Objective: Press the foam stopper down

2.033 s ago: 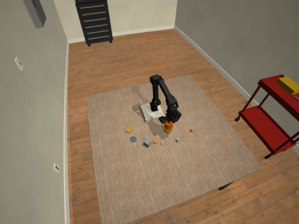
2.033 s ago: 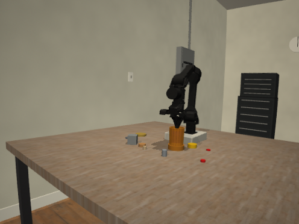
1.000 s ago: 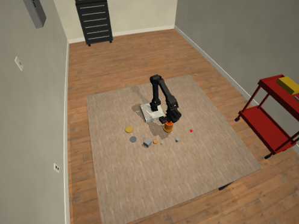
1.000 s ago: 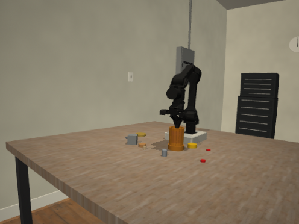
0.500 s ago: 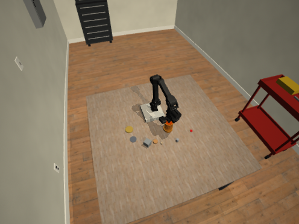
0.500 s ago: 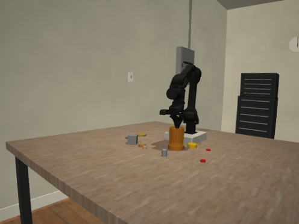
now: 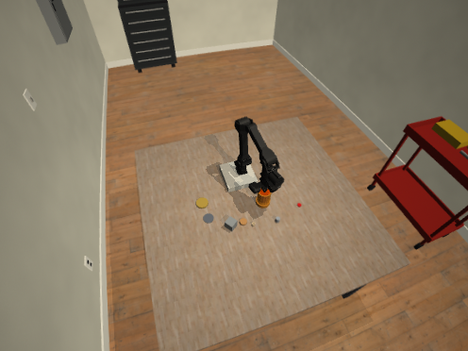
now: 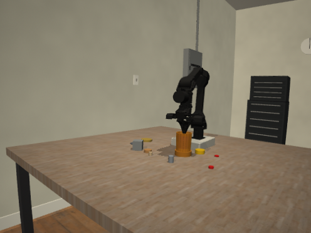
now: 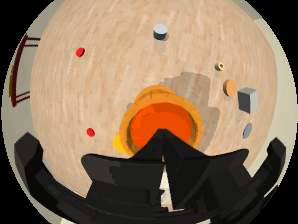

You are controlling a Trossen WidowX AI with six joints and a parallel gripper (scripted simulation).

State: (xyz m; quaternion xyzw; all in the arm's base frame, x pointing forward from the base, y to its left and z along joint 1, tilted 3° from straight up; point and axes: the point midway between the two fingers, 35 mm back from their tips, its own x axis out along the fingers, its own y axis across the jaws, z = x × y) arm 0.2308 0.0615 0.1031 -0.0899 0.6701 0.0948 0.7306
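Right now my hand is 4 cm above the orange foam stopper. The rest, counted from my hand: small tan disc: 10 cm ahead, 15 cm to the right, 13 cm below; then yellow disc: 9 cm behind, 4 cm to the left, 13 cm below; then small grey cylinder: 14 cm ahead, 4 cm to the left, 12 cm below.
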